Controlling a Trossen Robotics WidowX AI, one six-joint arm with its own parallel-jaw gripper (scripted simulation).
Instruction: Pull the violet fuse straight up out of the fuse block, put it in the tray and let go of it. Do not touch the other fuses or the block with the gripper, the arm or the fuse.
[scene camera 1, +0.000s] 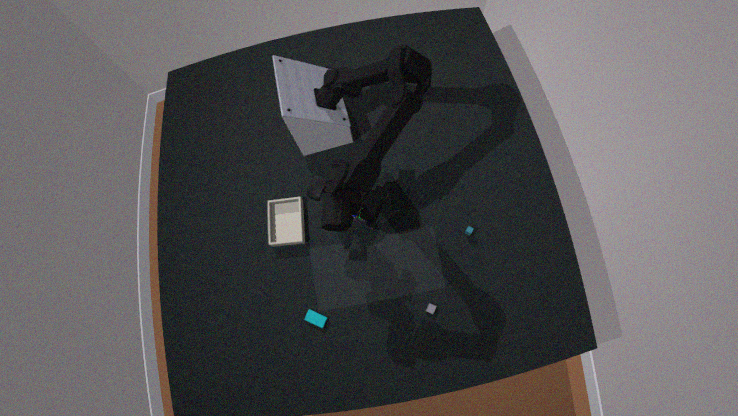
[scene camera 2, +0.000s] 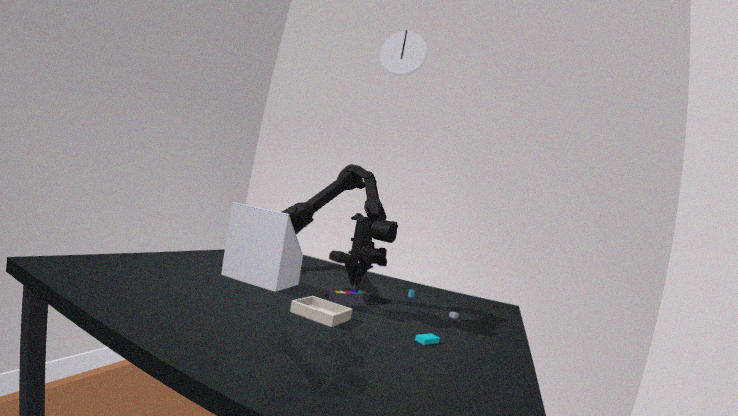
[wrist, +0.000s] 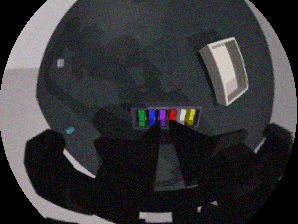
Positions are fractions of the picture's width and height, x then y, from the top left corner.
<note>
In view: the gripper (scene camera 2: 0.48, 0.69) and a cream tray (scene camera 1: 0.39, 0.52).
The gripper is seen too in the wrist view (wrist: 0.55, 0.55). The cream tray shows as well in scene camera 2 (scene camera 2: 0.45, 0.75) and in the wrist view (wrist: 0.76, 0.30).
</note>
